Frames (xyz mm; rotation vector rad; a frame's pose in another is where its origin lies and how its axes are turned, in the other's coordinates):
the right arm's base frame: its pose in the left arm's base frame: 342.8 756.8 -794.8 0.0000 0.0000 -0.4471
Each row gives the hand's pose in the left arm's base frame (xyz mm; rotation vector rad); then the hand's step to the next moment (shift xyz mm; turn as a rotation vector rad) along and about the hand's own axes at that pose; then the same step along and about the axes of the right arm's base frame.
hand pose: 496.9 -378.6 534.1 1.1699 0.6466 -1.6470
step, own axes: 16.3 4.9 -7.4 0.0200 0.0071 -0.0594
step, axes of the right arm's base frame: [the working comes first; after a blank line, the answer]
step, axes of the left arm's base frame: 6.4 -2.3 -17.3 0.0286 0.0385 -0.0409

6.8 0.7 -17.3 0.0092 0.0471 -0.0409
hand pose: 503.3 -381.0 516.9 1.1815 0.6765 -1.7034
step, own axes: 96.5 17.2 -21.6 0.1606 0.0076 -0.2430
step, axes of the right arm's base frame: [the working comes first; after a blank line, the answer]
step, axes of the left arm's base frame: 13.7 -25.7 -96.0 0.0890 0.1370 -0.2413

23.5 -17.2 -96.0 0.0210 0.1620 -0.2413
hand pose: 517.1 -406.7 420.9 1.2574 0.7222 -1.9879
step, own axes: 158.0 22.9 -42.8 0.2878 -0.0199 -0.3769
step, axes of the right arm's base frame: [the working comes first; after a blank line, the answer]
step, axes of the left arm's base frame: -8.2 -20.7 -163.8 0.1014 0.2228 -0.4066

1.6 -22.2 -163.8 -0.0049 0.2447 -0.4066
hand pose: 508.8 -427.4 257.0 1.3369 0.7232 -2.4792
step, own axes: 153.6 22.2 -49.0 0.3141 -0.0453 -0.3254
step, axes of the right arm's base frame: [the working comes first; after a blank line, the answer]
step, axes of the left arm's base frame: -40.9 11.2 -157.1 0.0391 0.2181 -0.3968

-41.7 -7.6 -157.1 -0.0590 0.2136 -0.3968
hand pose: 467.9 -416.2 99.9 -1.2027 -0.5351 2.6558
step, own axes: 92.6 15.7 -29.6 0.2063 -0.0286 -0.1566
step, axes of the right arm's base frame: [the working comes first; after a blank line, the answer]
step, axes of the left arm's base frame: -38.8 21.0 -88.0 -0.0173 0.1280 -0.2263

-44.1 2.2 -88.0 -0.0710 0.1079 -0.2263
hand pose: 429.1 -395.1 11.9 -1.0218 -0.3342 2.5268
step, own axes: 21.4 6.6 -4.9 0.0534 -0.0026 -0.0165
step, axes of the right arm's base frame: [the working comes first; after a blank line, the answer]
step, axes of the left arm's base frame: -12.4 3.9 -18.9 -0.0227 0.0271 -0.0434

-12.8 -1.8 -18.9 -0.0322 0.0146 -0.0434
